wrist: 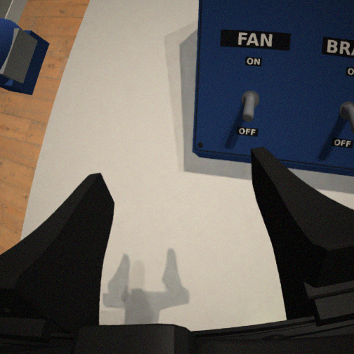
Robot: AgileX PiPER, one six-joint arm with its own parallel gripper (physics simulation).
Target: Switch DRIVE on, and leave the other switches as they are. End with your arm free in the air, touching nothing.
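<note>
A blue switch panel (290, 80) is at the upper right of the wrist view. Its FAN switch (249, 107) has its lever pointing down toward OFF. The BRAKE switch (348, 111) is cut by the right edge, and its lever also points down toward its OFF label. The DRIVE switch does not show in this view. My gripper (176, 177) is open, with bare pale surface between its fingers. Its right fingertip appears in front of the panel's lower edge, below the FAN switch. I see no contact with a switch.
A pale table top (135, 115) lies under the panel and carries the gripper's shadow. A blue and grey object (22, 57) is at the upper left, over the wooden floor (60, 45). The panel continues past the top and right edges.
</note>
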